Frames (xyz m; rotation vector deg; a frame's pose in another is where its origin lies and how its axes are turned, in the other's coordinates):
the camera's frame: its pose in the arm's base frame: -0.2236 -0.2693 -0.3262 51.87 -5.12 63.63
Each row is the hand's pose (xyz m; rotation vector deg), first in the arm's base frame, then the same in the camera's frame.
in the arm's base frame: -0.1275 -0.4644 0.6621 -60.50 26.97 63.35
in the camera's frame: 0.3812 0.4725 0.8096 -69.60 85.19 -6.62
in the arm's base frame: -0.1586 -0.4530 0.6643 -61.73 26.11 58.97
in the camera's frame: 0.3757 0.5002 0.7922 -72.53 84.14 -10.50
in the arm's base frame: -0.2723 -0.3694 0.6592 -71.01 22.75 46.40
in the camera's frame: 0.3800 0.5998 0.6922 -85.59 83.83 -19.78
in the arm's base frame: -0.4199 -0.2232 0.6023 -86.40 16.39 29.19
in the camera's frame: 0.3889 0.7050 0.5044 -106.80 83.41 -30.43
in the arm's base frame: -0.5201 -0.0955 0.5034 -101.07 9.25 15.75
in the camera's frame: 0.3867 0.7452 0.3187 -127.03 82.74 -35.89
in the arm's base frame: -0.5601 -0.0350 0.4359 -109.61 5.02 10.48
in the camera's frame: 0.3792 0.7462 0.2199 -138.03 83.03 -35.67
